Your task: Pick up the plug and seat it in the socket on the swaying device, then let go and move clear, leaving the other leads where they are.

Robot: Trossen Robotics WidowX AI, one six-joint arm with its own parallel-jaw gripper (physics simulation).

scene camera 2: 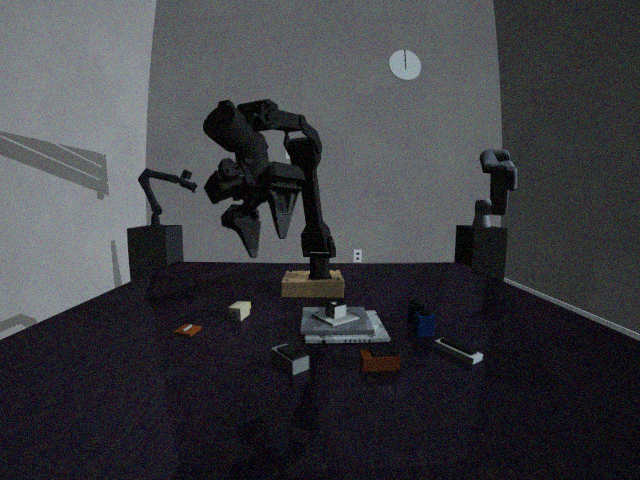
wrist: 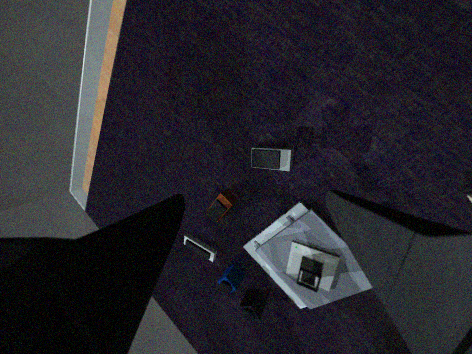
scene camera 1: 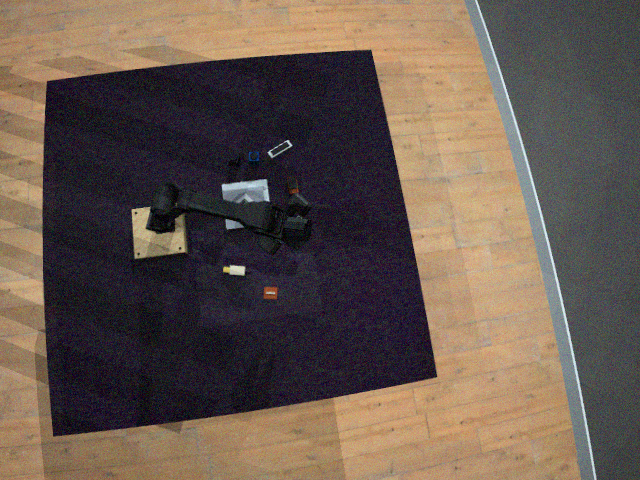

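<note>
The device is a stack of pale grey plates (scene camera 1: 231, 190) (scene camera 2: 315, 338) (wrist: 360, 281). A tilted white plate on top carries a small dark-and-white block (scene camera 2: 336, 310) (wrist: 310, 270); I take it for the socket. Which loose piece is the plug is not clear. A grey block with a dark top (scene camera 2: 291, 358) (wrist: 270, 159) and an orange block with a dark part (scene camera 1: 293, 191) (scene camera 2: 380, 362) (wrist: 223, 201) lie apart from the device. A cream block with a yellow end (scene camera 1: 237, 270) (scene camera 2: 239, 311) lies on its other side. My gripper (scene camera 1: 285, 223) (scene camera 2: 267, 246) (wrist: 254, 198) is open and empty, high above the mat.
A white-rimmed piece (scene camera 1: 270, 153) (scene camera 2: 473, 357) (wrist: 212, 257), a blue piece (scene camera 2: 425, 324) (wrist: 231, 275) and a black piece (scene camera 1: 234, 161) (scene camera 2: 416, 308) (wrist: 254, 301) lie near the device. A flat orange square (scene camera 1: 270, 297) (scene camera 2: 180, 330) lies near the cream block. My arm stands on a wooden base (scene camera 1: 155, 245) (scene camera 2: 312, 288).
</note>
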